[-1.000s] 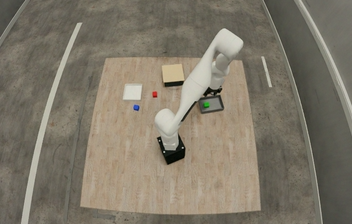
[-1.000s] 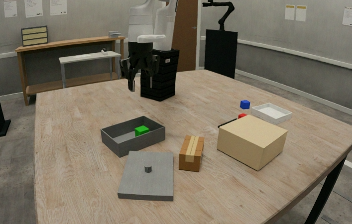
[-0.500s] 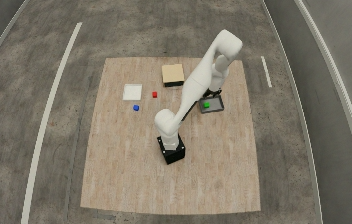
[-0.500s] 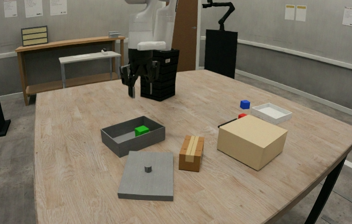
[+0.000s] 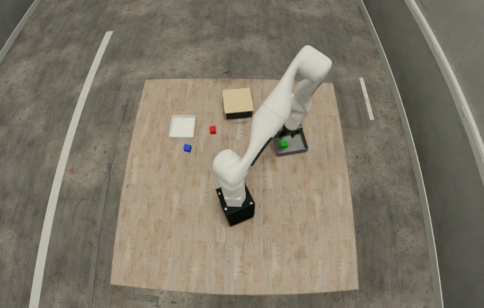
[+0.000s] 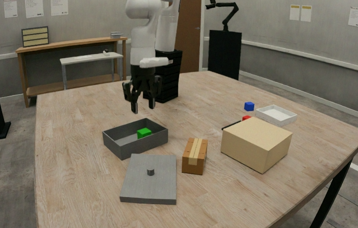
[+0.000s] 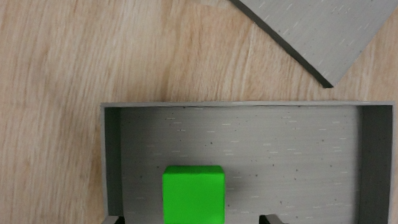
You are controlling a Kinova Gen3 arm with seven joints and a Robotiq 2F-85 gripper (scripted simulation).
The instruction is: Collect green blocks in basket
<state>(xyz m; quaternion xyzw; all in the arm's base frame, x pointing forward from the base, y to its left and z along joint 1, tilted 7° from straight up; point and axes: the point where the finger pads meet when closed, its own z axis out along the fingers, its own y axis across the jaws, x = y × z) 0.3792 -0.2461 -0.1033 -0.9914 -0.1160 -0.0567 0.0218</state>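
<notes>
My gripper is now 1 cm short of the grey metal box, 4 cm to the left of it and 9 cm above it. The rest, counted from my hand: small cardboard box 19 cm ahead, 8 cm to the left, 8 cm below; lid 20 cm ahead, 7 cm to the right, 11 cm below; drawer 22 cm ahead, 27 cm to the left, 8 cm below.
</notes>
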